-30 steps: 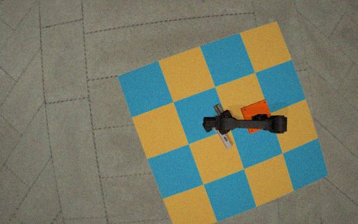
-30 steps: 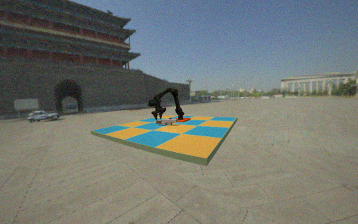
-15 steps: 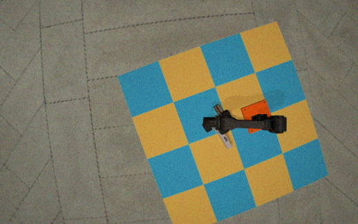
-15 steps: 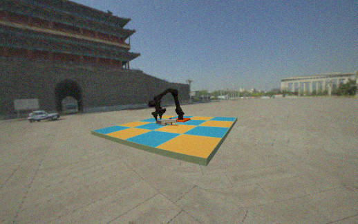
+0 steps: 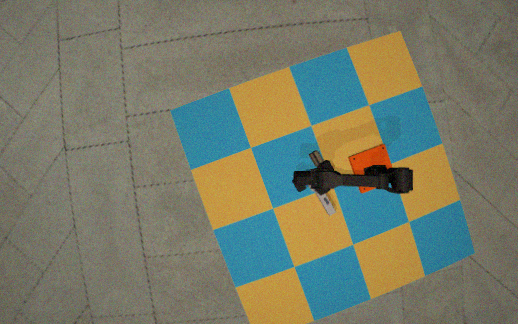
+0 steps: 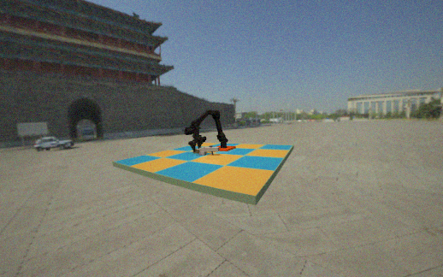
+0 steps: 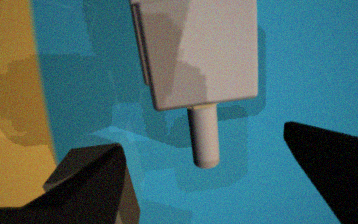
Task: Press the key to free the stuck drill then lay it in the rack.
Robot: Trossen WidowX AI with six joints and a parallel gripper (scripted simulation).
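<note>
Now: gripper tip 2 cm past the tan drill, 6 cm to the right of it and 1 cm below it. The rest, counted from my gripper tip: pale grey block 3 cm behind, 12 cm to the left, 1 cm above; rack 6 cm behind, 6 cm to the right, 2 cm below.
</note>
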